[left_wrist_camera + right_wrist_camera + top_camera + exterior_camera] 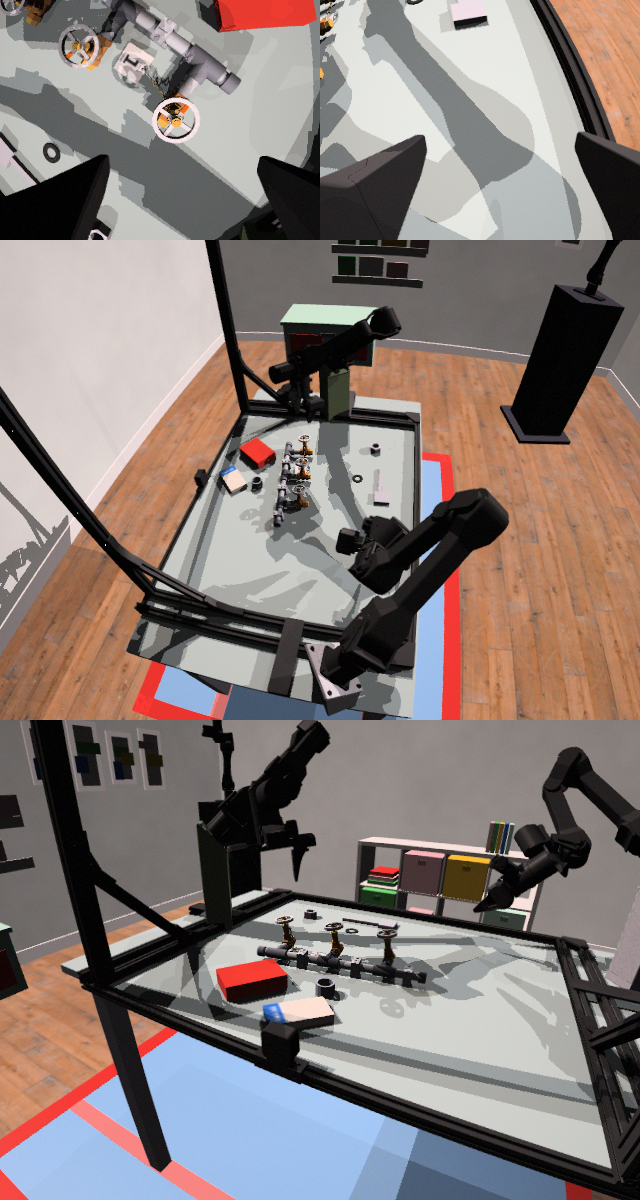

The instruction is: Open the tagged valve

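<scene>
My left hand is 10 mm past the white tag, 100 mm to the left of it and 190 mm above it. From my left hand the other things lie so: nut 260 mm ahead, 180 mm below; then grey flat piece 260 mm ahead, 190 mm to the right, 190 mm below; then red box 180 mm behind, 20 mm to the right, 180 mm below.
</scene>
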